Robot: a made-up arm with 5 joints. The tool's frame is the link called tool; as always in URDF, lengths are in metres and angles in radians. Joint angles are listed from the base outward. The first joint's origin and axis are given. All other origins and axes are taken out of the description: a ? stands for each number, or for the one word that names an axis. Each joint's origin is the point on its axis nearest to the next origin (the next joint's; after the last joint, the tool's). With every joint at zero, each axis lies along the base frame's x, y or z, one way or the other. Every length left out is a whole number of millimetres.
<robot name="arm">
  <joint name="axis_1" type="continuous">
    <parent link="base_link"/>
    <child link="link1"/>
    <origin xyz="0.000 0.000 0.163" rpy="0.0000 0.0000 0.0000"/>
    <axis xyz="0 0 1"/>
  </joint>
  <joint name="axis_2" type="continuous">
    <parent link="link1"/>
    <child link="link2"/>
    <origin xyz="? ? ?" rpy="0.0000 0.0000 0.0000"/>
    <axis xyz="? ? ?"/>
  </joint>
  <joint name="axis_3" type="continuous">
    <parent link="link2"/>
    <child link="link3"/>
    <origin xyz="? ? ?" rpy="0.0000 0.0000 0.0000"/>
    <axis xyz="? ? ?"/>
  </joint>
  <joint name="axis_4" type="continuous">
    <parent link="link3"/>
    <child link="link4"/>
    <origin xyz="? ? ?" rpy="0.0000 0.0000 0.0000"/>
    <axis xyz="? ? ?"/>
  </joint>
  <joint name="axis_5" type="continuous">
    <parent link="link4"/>
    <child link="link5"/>
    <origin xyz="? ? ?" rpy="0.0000 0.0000 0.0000"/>
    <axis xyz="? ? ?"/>
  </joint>
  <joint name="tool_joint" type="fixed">
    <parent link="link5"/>
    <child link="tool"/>
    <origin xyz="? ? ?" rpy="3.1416 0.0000 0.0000"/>
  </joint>
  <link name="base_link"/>
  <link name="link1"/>
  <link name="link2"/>
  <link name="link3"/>
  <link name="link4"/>
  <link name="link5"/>
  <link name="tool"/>
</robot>
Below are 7 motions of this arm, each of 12 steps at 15 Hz.
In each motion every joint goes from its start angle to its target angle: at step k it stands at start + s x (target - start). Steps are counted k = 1, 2, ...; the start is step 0. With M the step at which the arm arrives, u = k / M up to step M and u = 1 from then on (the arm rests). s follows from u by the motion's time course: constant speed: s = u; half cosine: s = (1 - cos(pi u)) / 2; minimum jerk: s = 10 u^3 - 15 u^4 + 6 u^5.
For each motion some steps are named. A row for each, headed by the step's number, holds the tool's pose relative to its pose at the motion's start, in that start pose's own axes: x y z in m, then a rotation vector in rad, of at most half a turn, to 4 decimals.
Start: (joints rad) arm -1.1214 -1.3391 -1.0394 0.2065 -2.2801
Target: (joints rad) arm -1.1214 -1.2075 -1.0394 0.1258 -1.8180
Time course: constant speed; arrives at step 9
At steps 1, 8, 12:
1: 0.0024 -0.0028 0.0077 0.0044 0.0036 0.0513
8: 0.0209 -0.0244 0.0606 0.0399 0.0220 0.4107
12: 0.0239 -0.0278 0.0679 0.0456 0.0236 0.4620

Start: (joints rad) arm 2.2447 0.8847 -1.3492 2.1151 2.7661
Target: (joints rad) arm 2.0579 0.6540 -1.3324 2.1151 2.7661
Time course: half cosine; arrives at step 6
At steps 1, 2, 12:
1: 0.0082 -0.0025 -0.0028 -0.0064 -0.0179 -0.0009
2: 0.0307 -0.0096 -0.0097 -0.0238 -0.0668 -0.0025
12: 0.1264 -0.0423 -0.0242 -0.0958 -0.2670 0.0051

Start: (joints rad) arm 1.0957 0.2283 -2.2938 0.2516 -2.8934
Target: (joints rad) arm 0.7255 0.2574 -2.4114 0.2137 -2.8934
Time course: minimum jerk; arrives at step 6
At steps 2, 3, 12:
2: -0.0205 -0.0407 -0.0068 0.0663 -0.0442 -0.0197
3: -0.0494 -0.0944 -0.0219 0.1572 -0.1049 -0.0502
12: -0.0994 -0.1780 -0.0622 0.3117 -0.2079 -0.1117

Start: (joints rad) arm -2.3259 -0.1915 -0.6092 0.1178 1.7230
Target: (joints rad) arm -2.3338 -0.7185 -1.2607 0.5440 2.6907
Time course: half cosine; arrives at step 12
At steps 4, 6, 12:
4: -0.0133 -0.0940 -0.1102 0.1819 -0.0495 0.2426
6: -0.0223 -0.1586 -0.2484 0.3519 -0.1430 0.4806
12: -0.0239 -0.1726 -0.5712 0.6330 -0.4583 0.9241

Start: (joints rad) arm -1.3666 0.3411 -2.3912 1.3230 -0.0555
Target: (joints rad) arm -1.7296 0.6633 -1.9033 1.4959 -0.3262
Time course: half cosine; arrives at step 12
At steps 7, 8, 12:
7: -0.1788 0.1689 0.3016 -0.0069 -0.6219 0.0473
8: -0.2311 0.1992 0.3437 0.0180 -0.7368 0.0671
12: -0.3522 0.2527 0.4123 0.0972 -0.9655 0.1185

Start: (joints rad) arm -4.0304 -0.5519 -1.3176 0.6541 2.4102
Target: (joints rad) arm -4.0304 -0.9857 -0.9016 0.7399 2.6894
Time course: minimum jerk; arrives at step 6
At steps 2, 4, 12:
2: 0.0181 0.0162 -0.0235 -0.0092 0.0109 0.0586
4: 0.0757 0.0679 -0.0765 -0.0313 0.0438 0.2205
12: 0.0988 0.0887 -0.0910 -0.0381 0.0566 0.2791

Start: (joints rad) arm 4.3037 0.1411 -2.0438 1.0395 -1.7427
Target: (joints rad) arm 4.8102 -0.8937 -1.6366 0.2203 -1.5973
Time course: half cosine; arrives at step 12
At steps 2, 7, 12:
2: 0.0196 0.0124 -0.0526 -0.1000 0.0103 -0.0111
7: 0.0893 -0.0525 -0.5049 -0.9354 0.2034 0.0020
12: 0.0170 -0.2337 -0.7325 -1.4624 0.4102 0.1251

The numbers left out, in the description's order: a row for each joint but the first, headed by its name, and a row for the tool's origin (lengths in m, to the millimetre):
axis_2: xyz 0.000 0.000 0.000, axis 0 1 0
axis_3: xyz 0.068 0.000 0.359, axis 0 1 0
axis_4: xyz 0.092 0.000 -0.405, axis 0 1 0
axis_5: xyz 0.121 0.000 -0.154, axis 0 0 -1
tool: xyz 0.000 0.000 0.000

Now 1 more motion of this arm.
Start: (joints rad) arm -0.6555 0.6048 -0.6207 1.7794 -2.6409
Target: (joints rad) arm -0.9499 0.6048 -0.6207 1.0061 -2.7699
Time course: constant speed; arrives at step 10
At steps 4, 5, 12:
4: -0.0487 -0.0027 -0.0426 -0.2464 -0.2208 -0.0556
5: -0.0598 -0.0059 -0.0545 -0.3065 -0.2775 -0.0635
12: -0.1076 -0.0391 -0.1158 -0.5928 -0.5706 -0.0635

